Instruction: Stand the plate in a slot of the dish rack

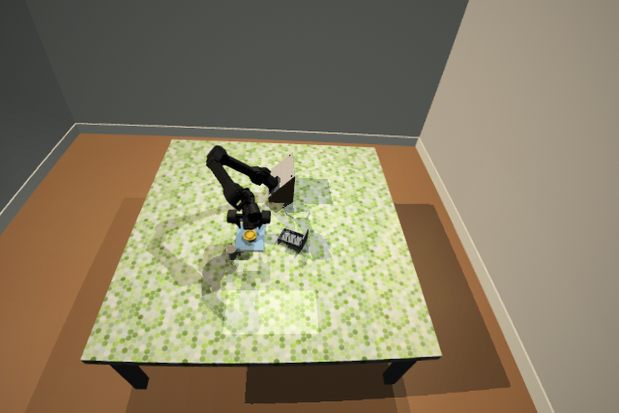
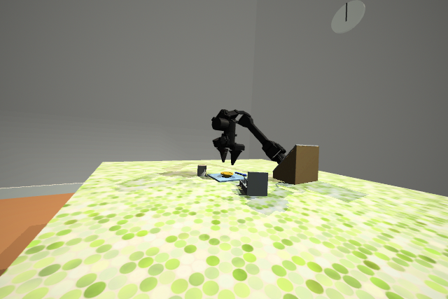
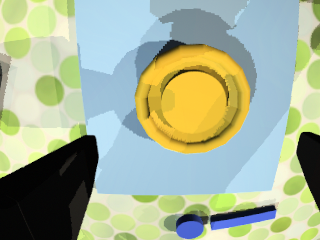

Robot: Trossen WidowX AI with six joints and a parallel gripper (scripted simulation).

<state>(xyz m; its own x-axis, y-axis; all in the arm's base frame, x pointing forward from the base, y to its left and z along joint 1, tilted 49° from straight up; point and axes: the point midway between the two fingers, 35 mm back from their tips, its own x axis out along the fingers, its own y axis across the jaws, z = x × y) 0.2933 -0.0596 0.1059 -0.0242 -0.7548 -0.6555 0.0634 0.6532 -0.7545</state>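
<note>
Right now the yellow plate is 5 cm below my gripper tip. From my gripper tip the other things lie so: light blue mat: 6 cm below; cup: 10 cm ahead, 8 cm to the right, 4 cm below; blue spoon: 11 cm behind, 2 cm to the right, 6 cm below.
</note>
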